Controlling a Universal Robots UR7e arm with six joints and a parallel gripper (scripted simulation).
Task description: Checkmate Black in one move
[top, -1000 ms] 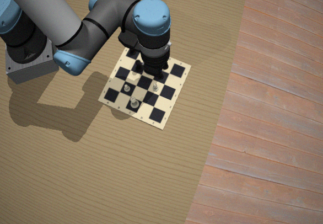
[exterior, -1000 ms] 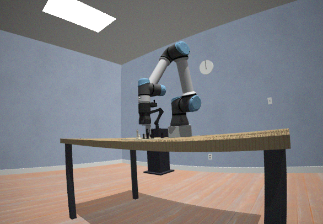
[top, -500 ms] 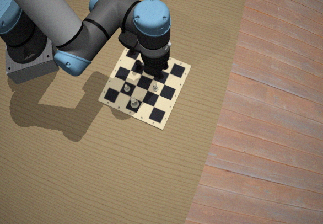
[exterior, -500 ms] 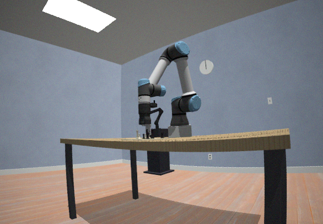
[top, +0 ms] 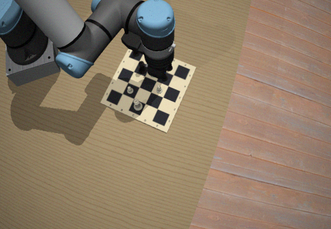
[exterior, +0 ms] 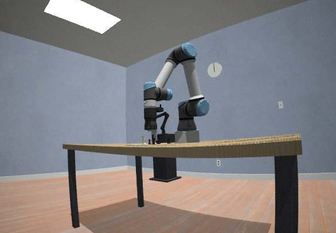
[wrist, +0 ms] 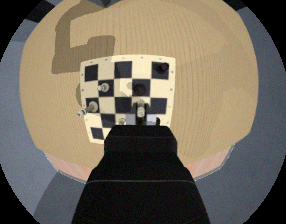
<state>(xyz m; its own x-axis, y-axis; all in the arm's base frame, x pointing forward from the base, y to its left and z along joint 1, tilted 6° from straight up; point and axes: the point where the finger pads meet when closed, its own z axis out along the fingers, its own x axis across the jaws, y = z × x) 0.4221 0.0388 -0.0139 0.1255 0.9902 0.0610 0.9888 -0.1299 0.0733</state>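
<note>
My gripper is now 3 cm past the dark chess piece and 1 cm above it. From my hand the other things lie so: chessboard 4 cm to the right, 4 cm below.
</note>
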